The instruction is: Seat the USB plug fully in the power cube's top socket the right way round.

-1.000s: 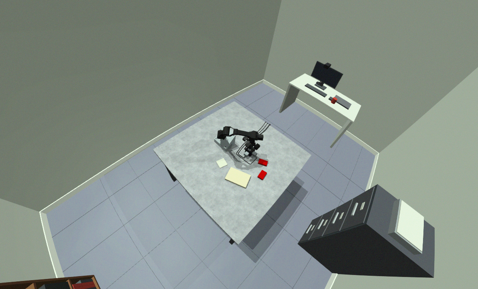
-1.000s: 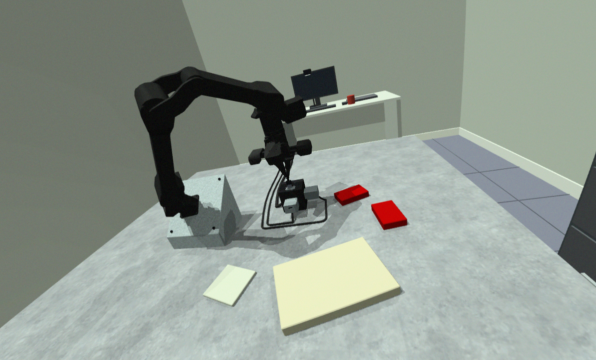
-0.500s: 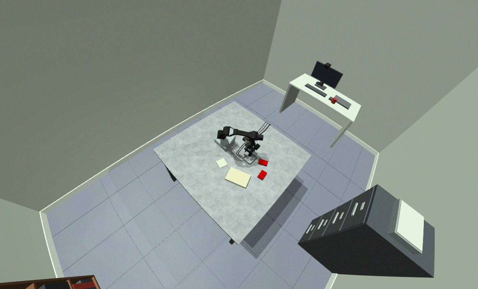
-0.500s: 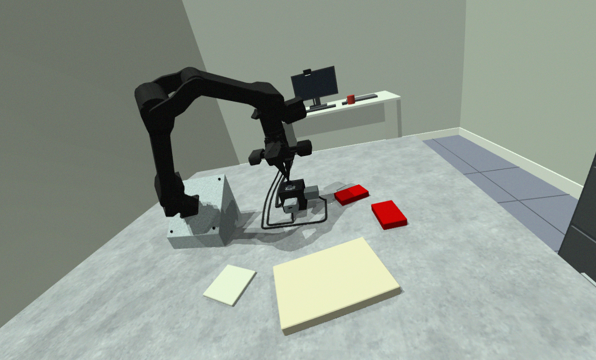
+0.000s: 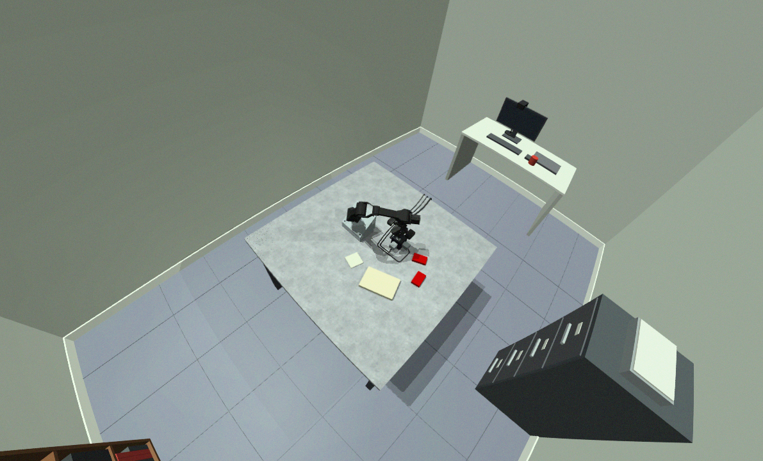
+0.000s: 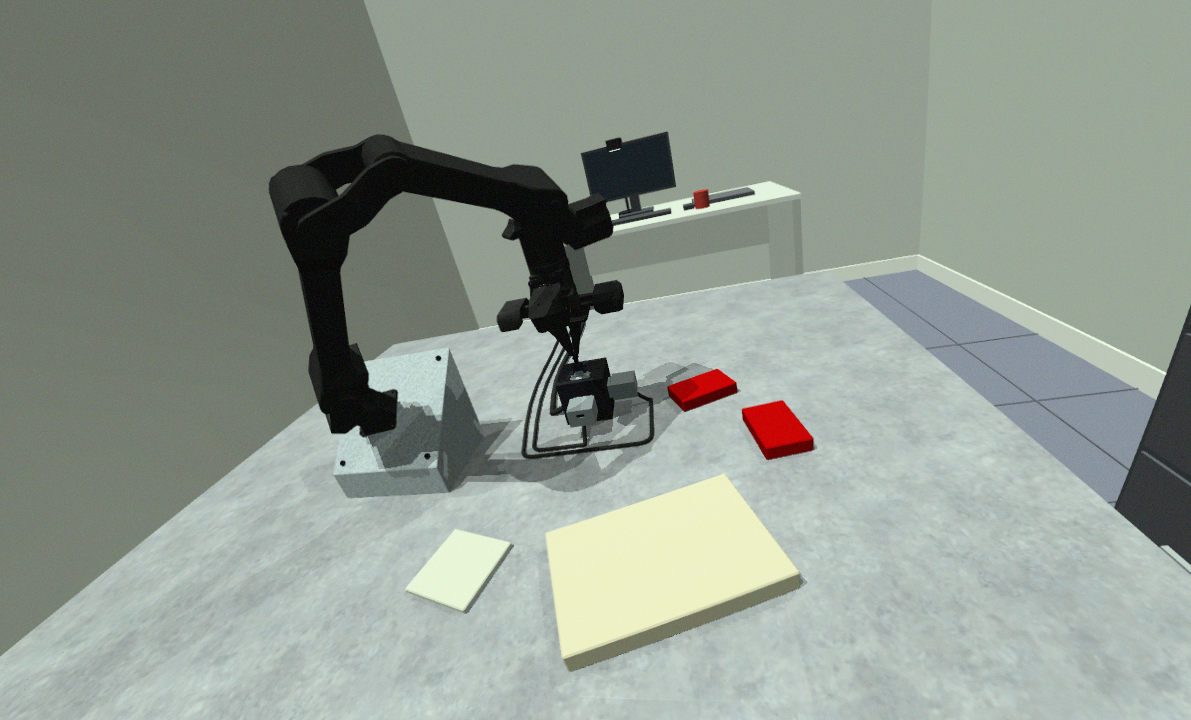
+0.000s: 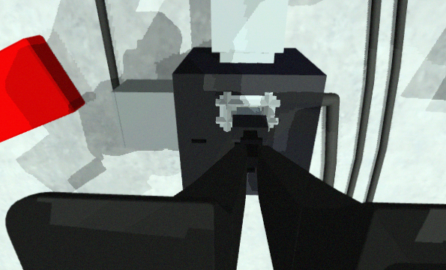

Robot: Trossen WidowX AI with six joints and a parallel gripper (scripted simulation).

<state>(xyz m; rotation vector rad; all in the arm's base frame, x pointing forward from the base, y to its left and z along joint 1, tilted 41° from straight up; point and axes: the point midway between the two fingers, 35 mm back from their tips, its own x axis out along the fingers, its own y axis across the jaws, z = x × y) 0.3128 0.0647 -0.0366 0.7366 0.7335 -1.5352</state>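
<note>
Now: the dark USB plug 20 mm below my gripper tip. Also, from my gripper tip: cream pad: 310 mm to the right, 100 mm below, 100 mm ahead.
</note>
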